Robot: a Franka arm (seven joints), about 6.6 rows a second.
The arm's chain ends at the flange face. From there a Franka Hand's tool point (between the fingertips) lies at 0.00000 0.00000 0.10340 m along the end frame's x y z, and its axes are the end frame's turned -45 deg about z.
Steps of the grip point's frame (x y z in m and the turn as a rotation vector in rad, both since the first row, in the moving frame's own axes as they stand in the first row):
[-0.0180, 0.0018, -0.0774, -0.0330, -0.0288, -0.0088]
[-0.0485, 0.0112, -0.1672, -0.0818, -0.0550, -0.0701]
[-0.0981, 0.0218, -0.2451, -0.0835, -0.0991, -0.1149]
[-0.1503, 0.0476, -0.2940, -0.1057, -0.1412, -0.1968]
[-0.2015, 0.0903, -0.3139, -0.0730, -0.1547, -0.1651]
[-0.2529, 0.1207, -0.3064, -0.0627, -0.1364, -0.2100]
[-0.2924, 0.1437, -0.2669, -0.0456, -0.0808, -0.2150]
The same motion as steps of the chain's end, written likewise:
[-0.0118, 0.0095, -0.0773, -0.0437, 0.0030, -0.0088]
[-0.0287, 0.0323, -0.1667, -0.0967, 0.0190, -0.0701]
[-0.0536, 0.0714, -0.2442, -0.1291, -0.0110, -0.1149]
[-0.0718, 0.1218, -0.2924, -0.1746, -0.0251, -0.1968]
[-0.0741, 0.1894, -0.3124, -0.1610, -0.0578, -0.1651]
[-0.0897, 0.2492, -0.3052, -0.1408, -0.0521, -0.2100]
[-0.1036, 0.2989, -0.2665, -0.0894, -0.0249, -0.2150]

